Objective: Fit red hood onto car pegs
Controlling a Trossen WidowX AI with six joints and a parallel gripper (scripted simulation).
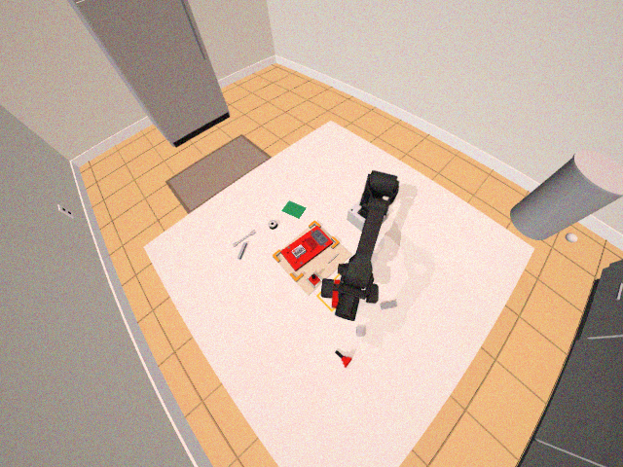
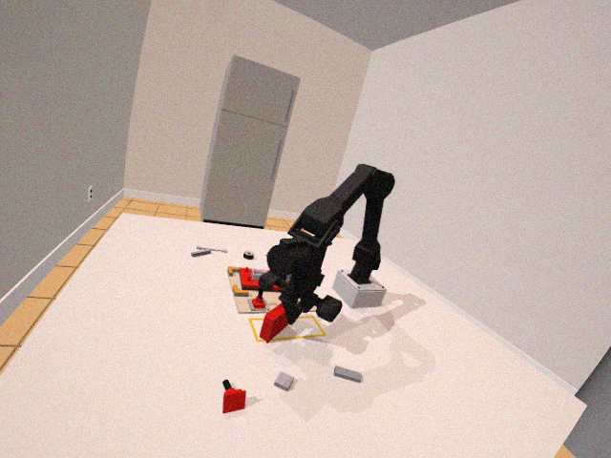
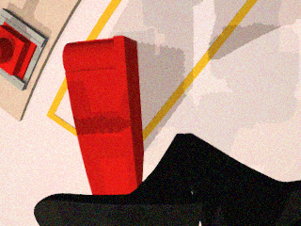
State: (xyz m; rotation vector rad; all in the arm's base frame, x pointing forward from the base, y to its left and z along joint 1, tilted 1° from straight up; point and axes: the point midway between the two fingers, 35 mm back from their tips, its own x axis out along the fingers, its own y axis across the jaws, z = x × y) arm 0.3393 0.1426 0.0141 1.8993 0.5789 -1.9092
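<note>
Now: the red hood 3 cm to the right of my gripper tip, 2 cm below it and 1 cm ahead of it. Round my gripper tip: wrench: 51 cm to the right, 8 cm ahead, 5 cm below; green card: 44 cm to the right, 18 cm behind, 5 cm below; black ring: 46 cm to the right, 6 cm behind, 4 cm below.
</note>
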